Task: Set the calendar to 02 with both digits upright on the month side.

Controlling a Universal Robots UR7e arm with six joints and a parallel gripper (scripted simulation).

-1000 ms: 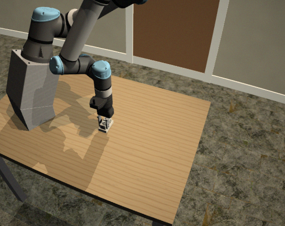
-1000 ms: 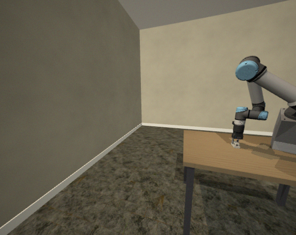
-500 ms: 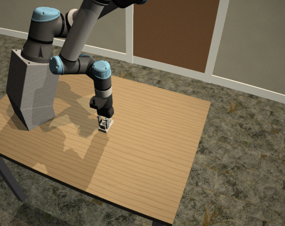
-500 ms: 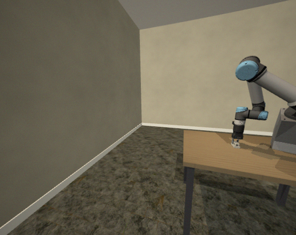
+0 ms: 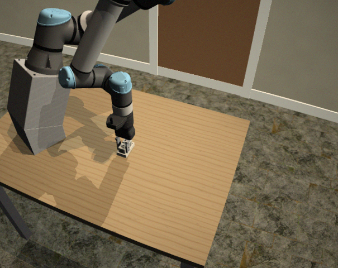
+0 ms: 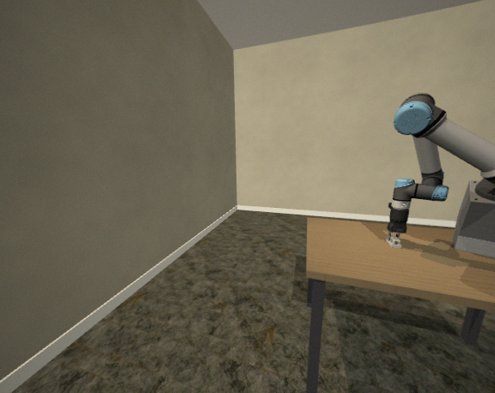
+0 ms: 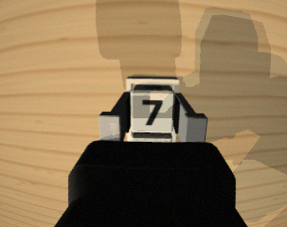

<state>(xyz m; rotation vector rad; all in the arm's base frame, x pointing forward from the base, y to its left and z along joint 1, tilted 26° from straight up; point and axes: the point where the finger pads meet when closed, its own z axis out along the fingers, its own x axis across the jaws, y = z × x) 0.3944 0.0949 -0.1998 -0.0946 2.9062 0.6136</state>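
Right now my hand is 1 cm above the digit cube. From my hand the other things lie so: calendar tray: 3 cm below, 2 cm to the left.
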